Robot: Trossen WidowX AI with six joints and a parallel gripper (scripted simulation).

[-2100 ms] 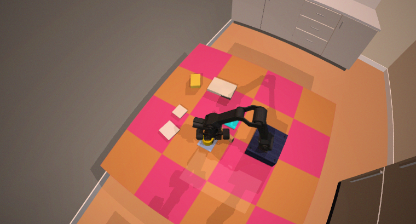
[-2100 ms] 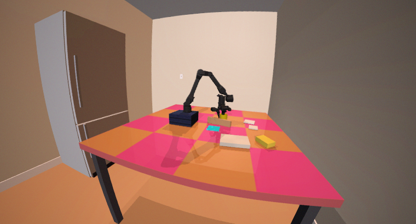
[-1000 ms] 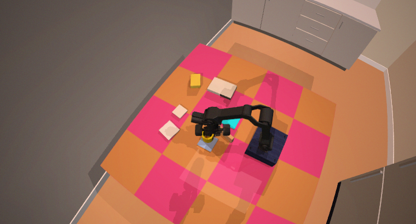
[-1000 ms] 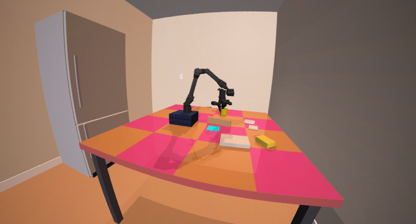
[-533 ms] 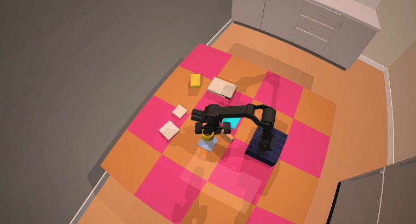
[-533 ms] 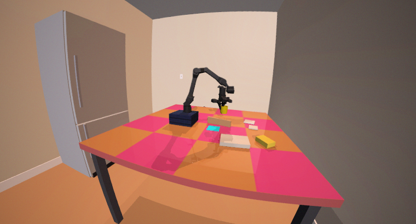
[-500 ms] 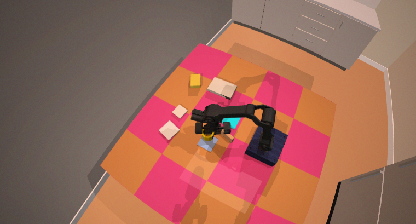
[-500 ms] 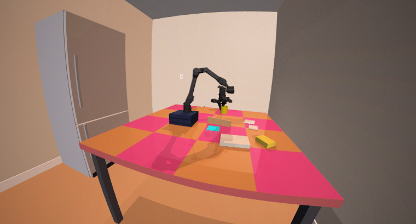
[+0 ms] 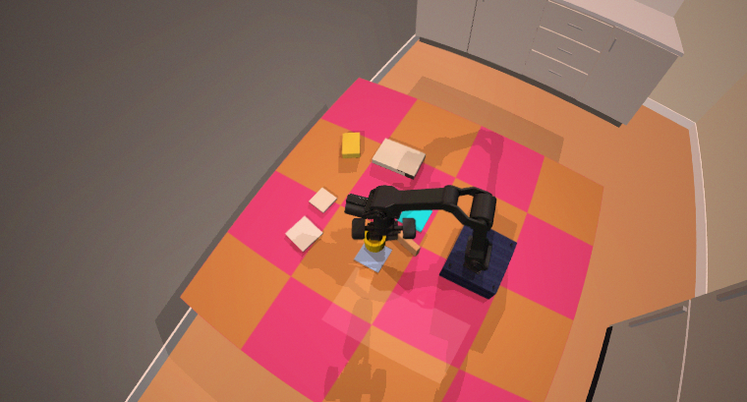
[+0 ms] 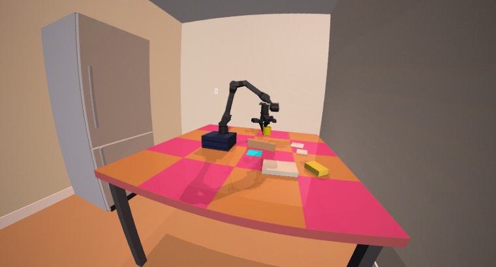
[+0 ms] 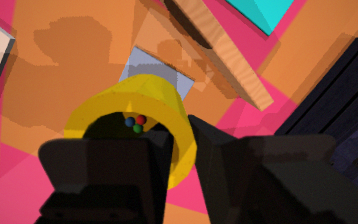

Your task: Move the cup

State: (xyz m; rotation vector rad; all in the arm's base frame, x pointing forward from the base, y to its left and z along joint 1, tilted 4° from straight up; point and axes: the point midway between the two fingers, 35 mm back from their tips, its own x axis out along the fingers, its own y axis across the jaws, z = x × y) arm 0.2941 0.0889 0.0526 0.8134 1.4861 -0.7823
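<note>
Now: the cyan pad 2 cm behind my gripper tip, 18 cm to the right of it and 12 cm below it. Round my gripper tip: pale blue pad (3 cm ahead, 3 cm to the left, 12 cm below); then yellow cup (2 cm ahead, 2 cm to the left); then wooden bar (8 cm to the right, 9 cm below).
</note>
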